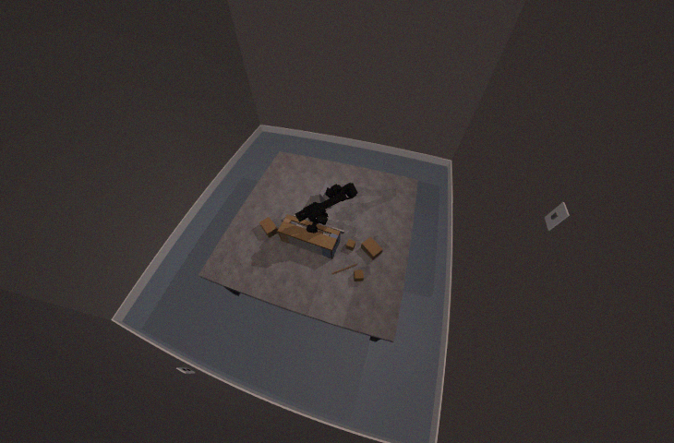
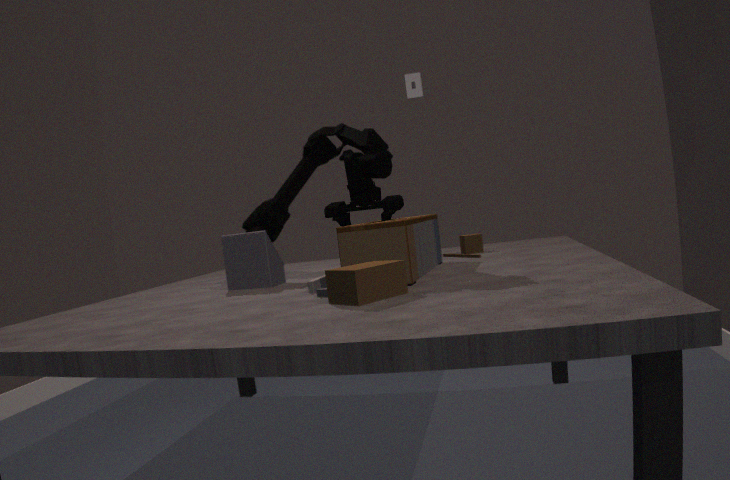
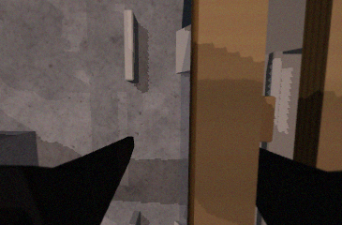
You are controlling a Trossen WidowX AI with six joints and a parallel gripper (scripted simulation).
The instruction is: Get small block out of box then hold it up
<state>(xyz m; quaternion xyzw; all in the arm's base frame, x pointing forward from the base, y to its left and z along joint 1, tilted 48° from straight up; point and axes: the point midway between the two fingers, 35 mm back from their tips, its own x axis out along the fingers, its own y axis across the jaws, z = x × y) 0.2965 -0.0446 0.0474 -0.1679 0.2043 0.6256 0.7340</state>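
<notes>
Right now my gripper tip is 4 cm to the left of the box, 3 cm short of it and 2 cm above it. The rest, counted from my gripper tip: thin stick: 22 cm to the left, 22 cm ahead, 8 cm below.
</notes>
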